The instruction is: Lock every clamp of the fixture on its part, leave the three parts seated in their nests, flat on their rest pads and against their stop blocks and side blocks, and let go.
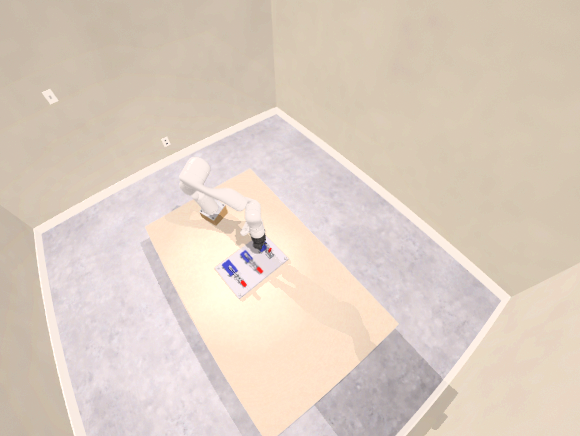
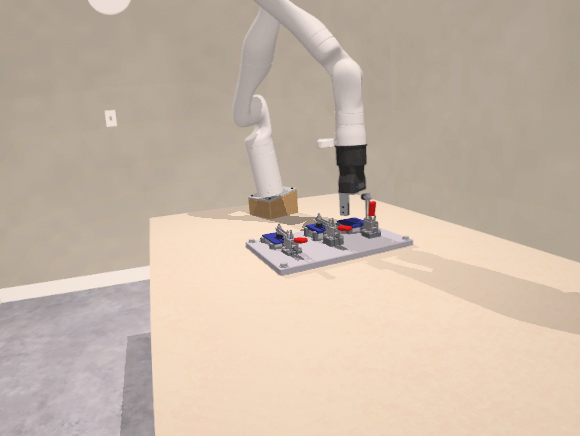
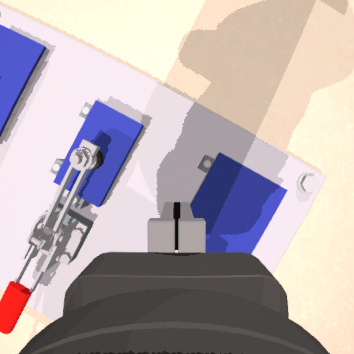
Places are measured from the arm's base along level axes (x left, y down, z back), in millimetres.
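Where they show: gripper, fingertip midpoint: (image 1: 257, 247) (image 2: 344, 215) (image 3: 176, 217); arm's base, origin of the base link: (image 1: 211, 208) (image 2: 270, 192).
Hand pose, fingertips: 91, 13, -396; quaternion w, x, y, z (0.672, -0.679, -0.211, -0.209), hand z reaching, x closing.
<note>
Things, the pixels of their top centre, and the offset from my fingertips, as dx, dy, dz. "spot": a spot on its surface instead. Level surfaces: height alone.
- right blue part, middle of its top: (image 3: 228, 216) (image 2: 353, 221) (image 1: 261, 244) +35, +26, +19
- right clamp, surface spot: (image 2: 371, 229) spot: +35, +25, -77
- middle clamp, middle of its top: (image 3: 30, 247) (image 2: 331, 218) (image 1: 253, 261) -67, -16, -68
- left clamp, middle of its top: (image 2: 289, 229) (image 1: 236, 275) -176, -7, -79
- left part, middle of its top: (image 2: 277, 237) (image 1: 229, 267) -184, +31, +0
- pale fixture plate, middle of its top: (image 3: 82, 198) (image 2: 327, 240) (image 1: 251, 263) -70, +47, -40
- wooden table, its level: dy +62
My gripper (image 2: 344, 213) (image 3: 176, 217) is shut and empty, above the plate beside the right blue part (image 1: 263, 248) (image 2: 351, 222) (image 3: 250, 200). The right clamp (image 2: 371, 229) is open: its arm stands up off the part, its red handle (image 1: 270, 250) (image 2: 372, 208) upright. The middle clamp (image 2: 332, 236) (image 3: 45, 235) has its arm down on the middle part (image 1: 245, 256) (image 3: 120, 140), its red handle (image 2: 344, 228) (image 3: 14, 306) lying low. The left clamp (image 2: 291, 246) has its arm over the left part (image 1: 229, 266) (image 2: 272, 238) (image 3: 17, 75), handle low. The parts look flat; exact contact with the blocks is too small to tell.
The pale fixture plate (image 1: 252, 287) (image 2: 310, 263) (image 3: 150, 110) lies on the wooden table (image 1: 300, 350) (image 2: 350, 350), with bolts at its corners. The arm's base stands on a brown block (image 2: 272, 207) behind it. The upright right clamp stands close to my fingers.
</note>
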